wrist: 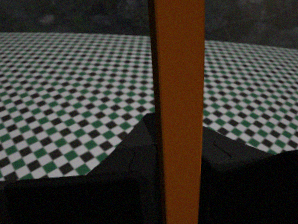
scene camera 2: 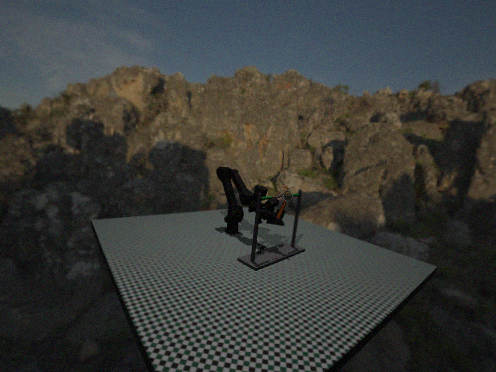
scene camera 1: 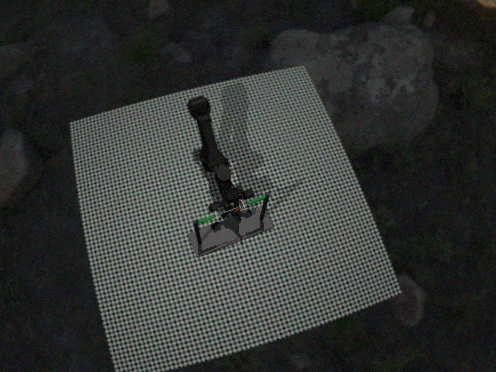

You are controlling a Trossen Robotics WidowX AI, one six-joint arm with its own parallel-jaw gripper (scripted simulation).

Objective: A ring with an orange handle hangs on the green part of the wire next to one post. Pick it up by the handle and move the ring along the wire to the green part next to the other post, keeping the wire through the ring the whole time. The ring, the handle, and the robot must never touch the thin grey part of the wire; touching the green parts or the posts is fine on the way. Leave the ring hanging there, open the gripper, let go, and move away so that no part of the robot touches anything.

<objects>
my gripper: holds a ring (wrist: 177, 51)
</objects>
